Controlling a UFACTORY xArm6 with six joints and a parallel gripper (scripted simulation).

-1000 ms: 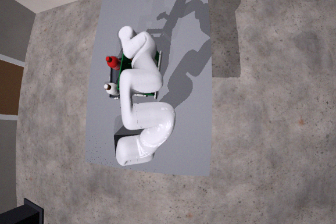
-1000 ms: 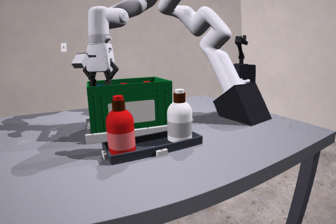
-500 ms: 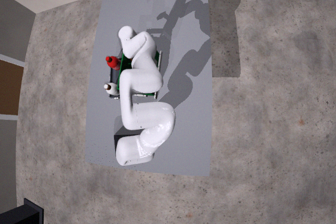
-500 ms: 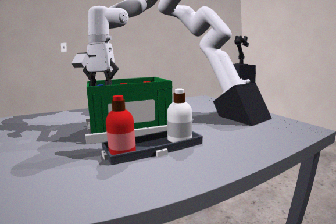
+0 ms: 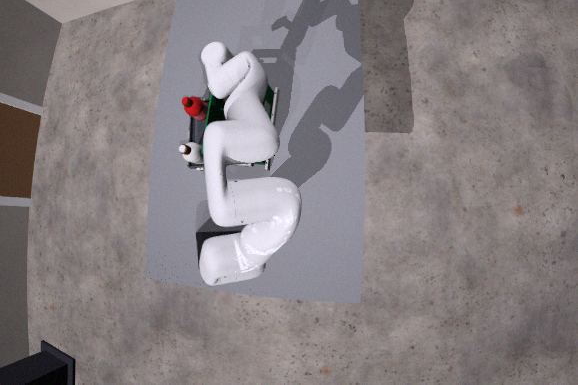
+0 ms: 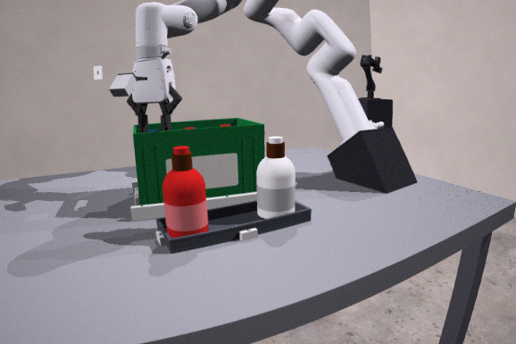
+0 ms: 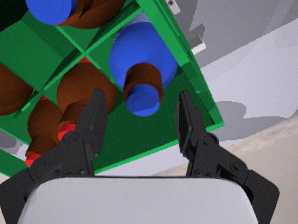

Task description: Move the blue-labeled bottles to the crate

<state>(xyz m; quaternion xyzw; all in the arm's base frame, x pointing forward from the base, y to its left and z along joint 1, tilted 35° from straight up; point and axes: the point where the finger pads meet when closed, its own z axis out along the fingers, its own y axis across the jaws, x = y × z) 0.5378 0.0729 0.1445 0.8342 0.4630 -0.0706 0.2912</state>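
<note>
Now: hand 90 mm above the blue-labeled bottle. From my hand the other things lie so: red bottle 250 mm to the left, 90 mm below, 40 mm behind; then dark tray 240 mm to the left, 160 mm below, 130 mm behind; then green crate 90 mm below, 90 mm behind, 40 mm to the left.
</note>
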